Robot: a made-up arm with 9 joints.
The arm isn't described. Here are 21 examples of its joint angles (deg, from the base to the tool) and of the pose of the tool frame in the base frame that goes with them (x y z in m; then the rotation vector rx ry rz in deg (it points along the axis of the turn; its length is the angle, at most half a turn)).
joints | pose
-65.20 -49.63 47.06 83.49 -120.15 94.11 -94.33 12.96 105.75 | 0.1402 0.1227 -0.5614 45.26 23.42 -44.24
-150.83 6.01 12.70 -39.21 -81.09 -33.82 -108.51 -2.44 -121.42 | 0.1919 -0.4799 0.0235 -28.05 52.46 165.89
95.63 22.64 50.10 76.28 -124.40 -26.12 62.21 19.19 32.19 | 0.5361 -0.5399 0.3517 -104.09 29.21 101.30
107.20 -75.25 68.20 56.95 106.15 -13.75 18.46 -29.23 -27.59 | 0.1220 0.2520 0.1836 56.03 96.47 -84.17
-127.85 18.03 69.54 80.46 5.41 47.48 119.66 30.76 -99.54 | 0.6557 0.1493 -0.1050 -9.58 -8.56 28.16
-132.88 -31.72 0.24 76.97 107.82 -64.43 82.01 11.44 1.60 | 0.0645 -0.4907 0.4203 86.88 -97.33 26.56
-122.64 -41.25 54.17 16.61 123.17 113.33 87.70 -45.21 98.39 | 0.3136 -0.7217 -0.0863 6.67 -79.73 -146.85
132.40 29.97 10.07 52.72 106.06 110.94 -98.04 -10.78 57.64 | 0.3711 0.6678 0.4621 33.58 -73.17 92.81
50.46 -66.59 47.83 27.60 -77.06 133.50 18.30 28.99 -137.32 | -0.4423 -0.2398 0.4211 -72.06 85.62 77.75
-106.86 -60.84 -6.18 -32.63 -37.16 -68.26 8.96 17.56 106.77 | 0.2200 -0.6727 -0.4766 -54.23 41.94 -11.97
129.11 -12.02 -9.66 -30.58 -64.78 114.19 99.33 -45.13 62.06 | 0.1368 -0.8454 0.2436 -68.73 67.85 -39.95
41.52 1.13 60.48 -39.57 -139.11 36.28 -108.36 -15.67 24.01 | -0.3028 -0.2676 -0.3112 -53.34 -54.38 158.07
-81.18 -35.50 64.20 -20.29 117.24 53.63 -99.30 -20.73 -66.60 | -0.0080 0.2886 -0.2388 -6.94 51.78 75.05
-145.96 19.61 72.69 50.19 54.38 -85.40 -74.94 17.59 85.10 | 0.3866 0.4361 0.3390 83.88 38.36 23.05
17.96 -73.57 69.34 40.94 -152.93 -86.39 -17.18 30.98 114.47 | -0.2289 0.4580 0.2840 34.33 -55.78 47.31
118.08 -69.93 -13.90 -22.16 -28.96 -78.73 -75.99 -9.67 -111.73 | -0.1717 -0.2836 0.6193 -37.39 138.01 39.78
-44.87 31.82 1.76 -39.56 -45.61 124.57 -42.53 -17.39 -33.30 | -0.9309 -0.0334 -0.3020 -18.13 112.96 -0.24
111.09 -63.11 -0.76 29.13 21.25 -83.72 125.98 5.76 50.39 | -0.3994 -0.4846 0.9893 68.58 51.41 133.90
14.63 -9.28 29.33 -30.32 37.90 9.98 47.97 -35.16 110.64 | -0.2990 -0.4620 0.9011 -6.05 -148.50 -41.43
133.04 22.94 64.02 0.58 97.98 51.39 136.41 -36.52 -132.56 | 0.2675 -0.4843 0.5523 -68.08 67.09 -109.40
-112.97 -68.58 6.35 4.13 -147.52 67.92 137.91 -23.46 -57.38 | -0.1823 -0.5058 0.0000 1.33 39.44 167.75
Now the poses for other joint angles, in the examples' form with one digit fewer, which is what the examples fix.
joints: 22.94 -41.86 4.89 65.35 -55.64 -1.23 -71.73 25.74 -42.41
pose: 0.264 -0.185 1.036 29.8 -27.7 -7.8
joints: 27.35 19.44 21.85 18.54 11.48 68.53 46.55 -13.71 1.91
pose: -0.187 -0.277 -0.004 -7.1 54.8 -57.6
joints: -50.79 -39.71 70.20 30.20 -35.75 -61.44 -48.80 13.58 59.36
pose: -0.691 -0.066 -0.261 -19.6 100.7 26.6
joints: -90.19 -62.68 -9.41 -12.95 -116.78 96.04 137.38 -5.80 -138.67
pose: 0.048 -0.376 -0.274 -46.2 52.5 103.2
